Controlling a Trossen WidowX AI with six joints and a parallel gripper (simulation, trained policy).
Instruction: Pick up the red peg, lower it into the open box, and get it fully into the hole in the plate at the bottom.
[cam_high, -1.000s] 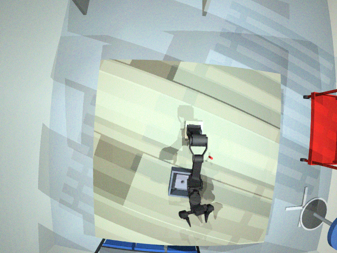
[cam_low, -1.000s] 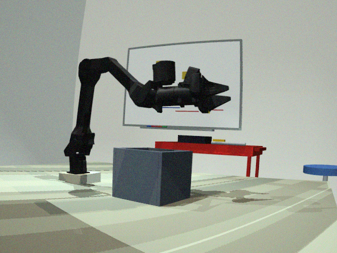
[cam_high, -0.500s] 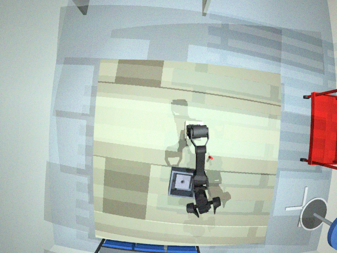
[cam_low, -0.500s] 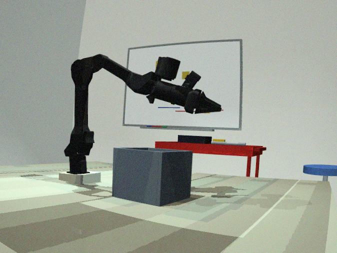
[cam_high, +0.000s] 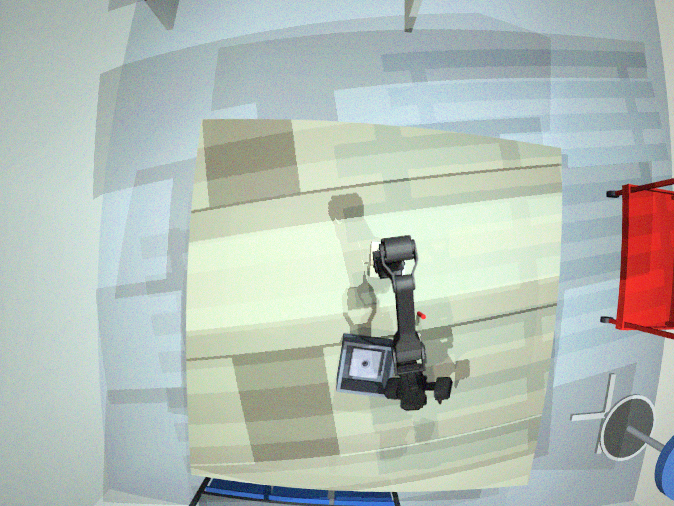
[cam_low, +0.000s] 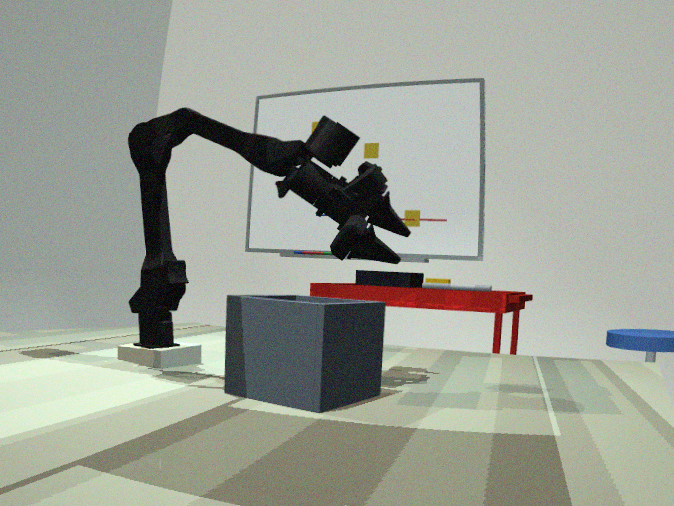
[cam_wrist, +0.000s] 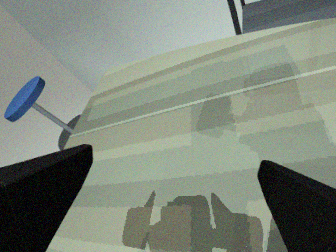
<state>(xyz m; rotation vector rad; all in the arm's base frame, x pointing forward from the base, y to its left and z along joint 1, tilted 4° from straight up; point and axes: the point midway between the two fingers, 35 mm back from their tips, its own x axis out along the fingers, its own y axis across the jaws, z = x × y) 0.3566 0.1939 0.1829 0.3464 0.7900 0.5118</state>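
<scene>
My gripper tip is now 230 mm past the red peg, 50 mm to the left of it and 180 mm above it. From my gripper tip the other things lie so: plate 40 mm behind, 180 mm to the right, 170 mm below.
</scene>
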